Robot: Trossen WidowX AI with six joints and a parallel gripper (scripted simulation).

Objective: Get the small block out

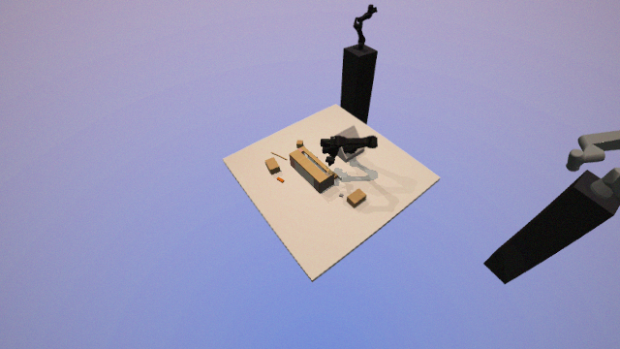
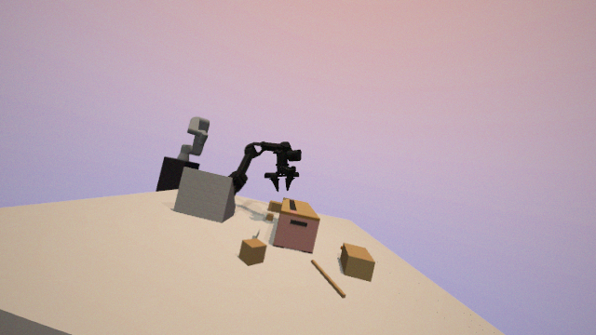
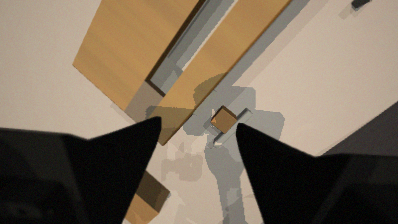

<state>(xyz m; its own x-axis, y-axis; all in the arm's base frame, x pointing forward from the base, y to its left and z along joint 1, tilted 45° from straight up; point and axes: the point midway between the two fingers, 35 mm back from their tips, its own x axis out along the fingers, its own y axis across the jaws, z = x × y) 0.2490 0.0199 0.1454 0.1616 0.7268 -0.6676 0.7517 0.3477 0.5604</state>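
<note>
The brown cube lies 4 cm behind my gripper tip, 2 cm to the left of it and 15 cm below it. Round my gripper tip: orange piece: 33 cm ahead, 20 cm to the right, 16 cm below; grey block: 3 cm ahead, 18 cm to the left, 16 cm below; long wooden box: 6 cm ahead, 12 cm to the right, 10 cm below.
</note>
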